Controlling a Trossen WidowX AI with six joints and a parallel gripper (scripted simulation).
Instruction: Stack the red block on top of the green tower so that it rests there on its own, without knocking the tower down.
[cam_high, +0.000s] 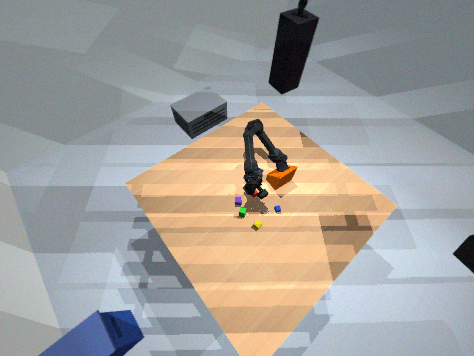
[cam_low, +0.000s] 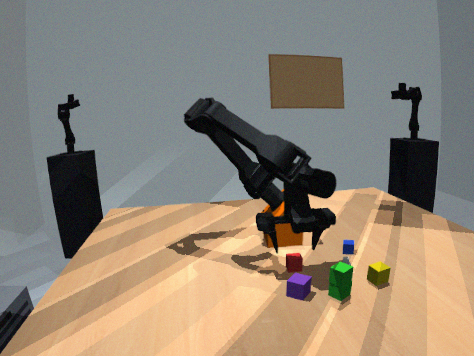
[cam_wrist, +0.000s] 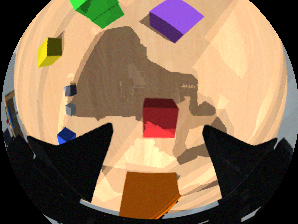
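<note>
The red block lies 30 mm below my gripper tip. From my gripper tip the other things lie so: purple block (120 mm ahead, 30 mm below, 10 mm to the right); blue block (170 mm to the left, 70 mm behind, 30 mm below); white piece (140 mm to the left, 40 mm below).
</note>
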